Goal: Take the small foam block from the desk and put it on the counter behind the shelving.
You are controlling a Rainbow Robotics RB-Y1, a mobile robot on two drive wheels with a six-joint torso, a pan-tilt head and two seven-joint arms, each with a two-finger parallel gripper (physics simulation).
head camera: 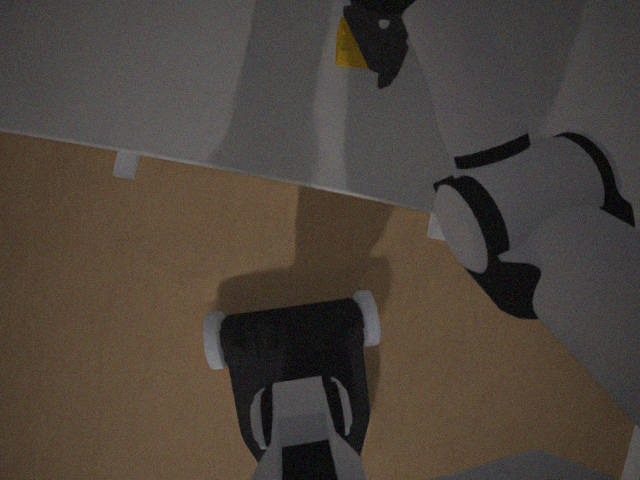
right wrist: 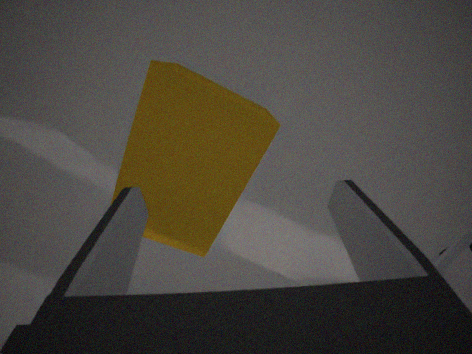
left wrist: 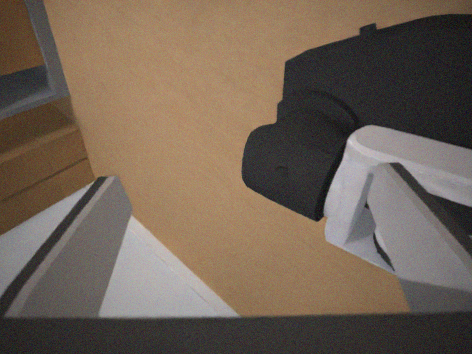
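Where they show: left gripper, fingertip midpoint: (left wrist: 245,187); right gripper, fingertip midpoint: (head camera: 369,54) (right wrist: 239,197); robot's base, link origin: (head camera: 292,322).
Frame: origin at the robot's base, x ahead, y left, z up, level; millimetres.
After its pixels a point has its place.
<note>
The small foam block (head camera: 349,50) {x 588, y -148, z 765 mm} (right wrist: 192,150) {x 609, y -199, z 765 mm} is yellow and lies on the grey-white desk (head camera: 129,77) {x 606, y 209, z 720 mm} (right wrist: 380,100) {x 504, y -248, z 720 mm}. In the head view it shows at the top, partly hidden by my right gripper. My right gripper (right wrist: 239,197) {x 580, y -180, z 764 mm} is open and empty, above the desk. In the right wrist view the block lies beyond the fingertips, left of the middle, tilted, and the left-hand finger covers its lower left corner. My left gripper (left wrist: 245,187) {x -345, y 231, z 591 mm} is open, over the floor and away from the block. I cannot make out the counter behind the shelving.
Desk legs (head camera: 126,164) stand below the desk's near edge. The robot's black base (head camera: 294,338) {x -6, y -3, z 192 mm} (left wrist: 390,85) {x -360, y 137, z 169 mm} stands on the tan floor (head camera: 129,248) {x 360, y 578, z 0 mm} (left wrist: 175,100) {x -1123, y -122, z 0 mm}. A wooden drawer unit (left wrist: 40,150) {x -2284, y -625, z 288 mm} and a grey frame (left wrist: 49,47) {x -2073, y -12, z 36 mm} show at the left of the left wrist view.
</note>
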